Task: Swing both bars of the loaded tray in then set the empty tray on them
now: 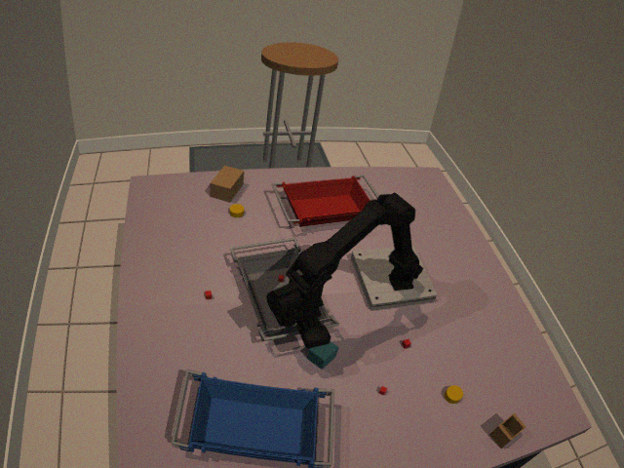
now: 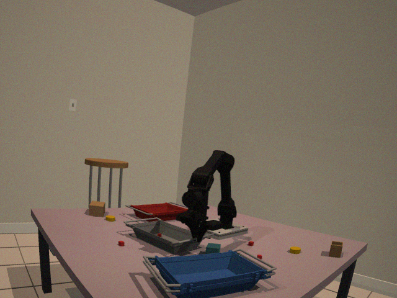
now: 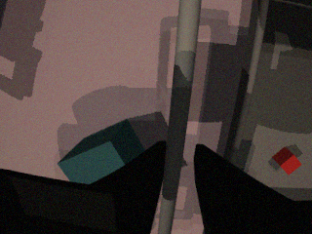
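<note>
Right now my gripper tip is 5 cm past the teal cube, 4 cm to the right of it and 3 cm above it. From my gripper tip the other things lie so: small brown box: 49 cm behind, 39 cm to the left, 4 cm below; then red tray: 20 cm behind, 56 cm to the right, 1 cm below; then tan box: 14 cm ahead, 69 cm to the right, 3 cm below.
</note>
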